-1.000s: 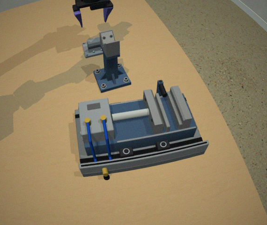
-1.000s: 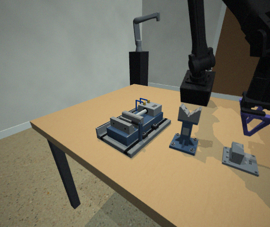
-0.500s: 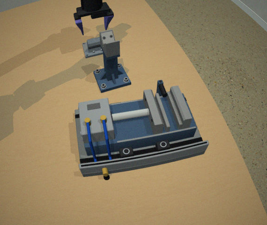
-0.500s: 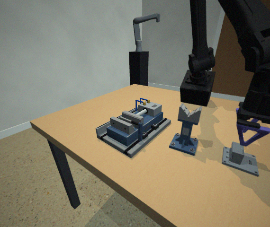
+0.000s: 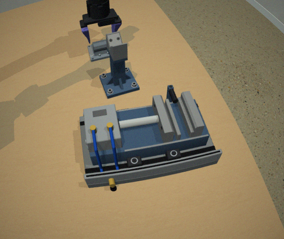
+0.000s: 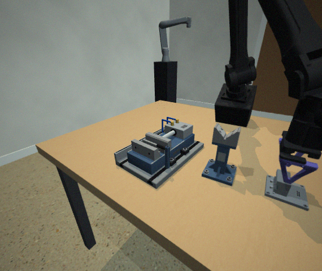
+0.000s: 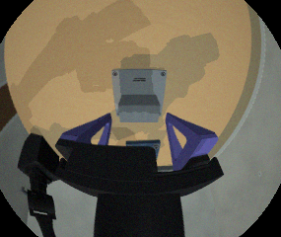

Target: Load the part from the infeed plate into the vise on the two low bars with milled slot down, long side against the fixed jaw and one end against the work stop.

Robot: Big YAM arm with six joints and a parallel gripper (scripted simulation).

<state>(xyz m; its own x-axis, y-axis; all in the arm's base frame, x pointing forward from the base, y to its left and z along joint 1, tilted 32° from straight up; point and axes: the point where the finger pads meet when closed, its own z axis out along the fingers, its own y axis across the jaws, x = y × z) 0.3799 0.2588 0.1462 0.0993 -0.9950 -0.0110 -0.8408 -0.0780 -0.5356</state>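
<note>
Now: the grey part 1 cm to the right of my hand and 4 cm below it. The rest, counted from my hand: infeed plate (1 cm to the left, 6 cm below); then v-block stand (3 cm ahead, 16 cm to the right, 1 cm below); then black work stop (14 cm ahead, 32 cm to the right, 2 cm above).
</note>
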